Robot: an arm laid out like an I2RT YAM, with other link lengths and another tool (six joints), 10 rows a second.
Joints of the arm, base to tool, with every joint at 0 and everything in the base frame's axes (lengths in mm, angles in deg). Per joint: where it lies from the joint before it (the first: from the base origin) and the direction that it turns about. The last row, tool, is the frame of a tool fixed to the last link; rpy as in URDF.
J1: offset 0 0 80.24 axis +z
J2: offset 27 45.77 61.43 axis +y
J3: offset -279.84 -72.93 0 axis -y
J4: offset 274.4 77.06 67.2 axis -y
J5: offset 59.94 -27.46 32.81 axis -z
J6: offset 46.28 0 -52.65 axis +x
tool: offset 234 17 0 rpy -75.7 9.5 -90
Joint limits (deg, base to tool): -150..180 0..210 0..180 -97..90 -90..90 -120..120
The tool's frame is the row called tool.
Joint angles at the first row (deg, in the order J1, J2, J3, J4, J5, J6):
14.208, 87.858, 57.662, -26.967, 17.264, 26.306
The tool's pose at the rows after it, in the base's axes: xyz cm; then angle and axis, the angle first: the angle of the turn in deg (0 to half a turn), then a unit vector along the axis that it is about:
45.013, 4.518, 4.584, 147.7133, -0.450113, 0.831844, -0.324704
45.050, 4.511, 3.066, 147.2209, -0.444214, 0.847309, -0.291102
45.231, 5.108, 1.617, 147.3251, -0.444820, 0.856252, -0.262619
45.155, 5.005, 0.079, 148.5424, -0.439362, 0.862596, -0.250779
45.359, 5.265, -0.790, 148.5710, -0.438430, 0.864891, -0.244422
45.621, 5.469, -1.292, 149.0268, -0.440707, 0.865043, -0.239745
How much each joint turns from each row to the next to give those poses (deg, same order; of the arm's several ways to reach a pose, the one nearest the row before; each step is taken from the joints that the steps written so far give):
-4.916, -1.630, -3.242, 2.045, -3.812, 1.174
-3.133, 1.492, -0.675, 1.317, -5.062, -0.387
-1.417, 2.633, 0.552, 0.642, -3.474, -0.095
-0.602, 2.433, 0.109, 0.702, -0.794, 0.631
-0.074, 1.513, -0.133, 1.310, -0.628, 0.277
0.068, 1.558, 0.976, -0.077, -0.266, -0.041

